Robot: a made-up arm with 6 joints.
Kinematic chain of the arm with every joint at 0, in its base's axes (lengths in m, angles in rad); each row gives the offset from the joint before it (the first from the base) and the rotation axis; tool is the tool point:
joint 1: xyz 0 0 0.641 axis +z
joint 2: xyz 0.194 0 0 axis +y
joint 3: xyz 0 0 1.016 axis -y
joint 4: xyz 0 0 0.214 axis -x
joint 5: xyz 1.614 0 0 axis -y
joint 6: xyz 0.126 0 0 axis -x
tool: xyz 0 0 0
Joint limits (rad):
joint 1: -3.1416..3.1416
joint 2: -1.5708..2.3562
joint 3: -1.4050..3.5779
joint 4: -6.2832..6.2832
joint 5: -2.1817..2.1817
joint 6: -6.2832..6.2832
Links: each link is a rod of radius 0.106 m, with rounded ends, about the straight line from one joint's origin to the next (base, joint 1, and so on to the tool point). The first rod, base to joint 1, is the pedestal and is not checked.
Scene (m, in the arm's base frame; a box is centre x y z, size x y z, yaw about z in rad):
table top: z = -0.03
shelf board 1: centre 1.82 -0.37 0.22 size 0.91 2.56 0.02 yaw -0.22
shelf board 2: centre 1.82 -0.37 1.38 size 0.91 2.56 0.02 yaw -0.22
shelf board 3: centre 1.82 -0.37 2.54 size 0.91 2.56 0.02 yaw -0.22
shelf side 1: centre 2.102 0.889 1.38 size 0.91 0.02 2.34 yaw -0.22
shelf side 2: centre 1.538 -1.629 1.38 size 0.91 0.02 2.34 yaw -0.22
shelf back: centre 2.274 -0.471 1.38 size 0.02 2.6 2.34 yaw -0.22
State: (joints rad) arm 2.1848 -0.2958 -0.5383 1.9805 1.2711 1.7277
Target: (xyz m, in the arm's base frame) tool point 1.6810 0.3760 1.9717
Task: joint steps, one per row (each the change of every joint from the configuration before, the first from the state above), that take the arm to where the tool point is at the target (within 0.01 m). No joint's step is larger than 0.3 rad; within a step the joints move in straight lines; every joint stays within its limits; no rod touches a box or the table.
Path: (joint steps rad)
1: -0.2893 0.0254 0.0734 0.0021 -0.0201 0.0000
2: -0.2893 0.0254 0.0734 0.0020 -0.0201 0.0000
3: -0.2893 0.0255 0.0734 0.0021 -0.0201 0.0000
4: -0.2893 0.0254 0.0734 0.0021 -0.0201 0.0000
5: -0.2893 0.0254 0.0734 0.0020 -0.0201 0.0000
6: -0.2893 0.0254 0.0733 0.0021 -0.0200 0.0000
7: -0.2893 0.0254 0.0734 0.0021 -0.0201 0.0000

